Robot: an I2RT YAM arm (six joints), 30 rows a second.
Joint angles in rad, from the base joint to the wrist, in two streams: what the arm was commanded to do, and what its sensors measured. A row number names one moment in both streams.
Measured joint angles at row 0: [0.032, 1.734, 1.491, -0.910, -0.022, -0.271]
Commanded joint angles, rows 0 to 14: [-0.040, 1.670, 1.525, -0.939, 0.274, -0.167]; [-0.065, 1.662, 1.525, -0.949, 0.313, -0.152]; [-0.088, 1.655, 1.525, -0.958, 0.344, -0.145]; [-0.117, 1.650, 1.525, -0.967, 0.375, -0.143]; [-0.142, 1.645, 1.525, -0.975, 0.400, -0.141]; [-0.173, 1.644, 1.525, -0.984, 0.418, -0.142]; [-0.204, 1.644, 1.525, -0.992, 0.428, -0.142]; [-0.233, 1.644, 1.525, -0.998, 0.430, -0.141]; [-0.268, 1.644, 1.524, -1.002, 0.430, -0.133]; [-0.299, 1.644, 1.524, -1.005, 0.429, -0.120]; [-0.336, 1.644, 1.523, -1.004, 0.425, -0.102]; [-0.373, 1.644, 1.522, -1.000, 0.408, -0.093]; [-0.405, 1.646, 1.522, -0.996, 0.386, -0.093]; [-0.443, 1.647, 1.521, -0.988, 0.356, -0.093]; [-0.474, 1.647, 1.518, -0.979, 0.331, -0.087]
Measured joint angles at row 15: [-0.399, 1.653, 1.498, -0.987, 0.370, -0.129]
